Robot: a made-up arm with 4 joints. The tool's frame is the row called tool.
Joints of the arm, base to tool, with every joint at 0 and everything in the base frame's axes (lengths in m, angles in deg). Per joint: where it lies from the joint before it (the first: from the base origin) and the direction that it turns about. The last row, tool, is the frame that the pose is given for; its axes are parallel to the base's.
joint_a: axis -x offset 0 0 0.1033
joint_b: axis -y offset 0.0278 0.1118 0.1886
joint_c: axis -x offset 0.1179 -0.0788 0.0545
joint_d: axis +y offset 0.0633 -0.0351 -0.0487
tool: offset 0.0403 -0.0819 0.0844
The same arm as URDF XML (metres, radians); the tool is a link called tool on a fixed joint. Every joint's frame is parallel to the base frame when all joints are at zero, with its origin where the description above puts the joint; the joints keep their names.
<robot name="arm">
<joint name="joint_a" type="continuous"><parent link="base"/><child link="link1"/><origin xyz="0 0 0.1033"/><axis xyz="-1 0 0"/></joint>
<joint name="joint_b" type="continuous"><parent link="link1"/><child link="link2"/><origin xyz="0.0278 0.1118 0.1886"/><axis xyz="0 -1 0"/></joint>
<joint name="joint_c" type="continuous"><parent link="link2"/><child link="link3"/><origin xyz="0.1179 -0.0788 0.0545"/><axis xyz="-1 0 0"/></joint>
<joint name="joint_d" type="continuous"><parent link="link3"/><child link="link4"/><origin xyz="0.0633 -0.0351 -0.0487"/><axis xyz="0 1 0"/></joint>
<joint name="tool_joint" type="fixed"><parent link="link4"/><child link="tool"/><origin xyz="0.0403 -0.0819 0.0844"/></joint>
<link name="base"/>
<link name="link1"/>
<link name="link2"/>
<link name="link3"/>
<link name="link4"/>
<link name="tool"/>
</robot>

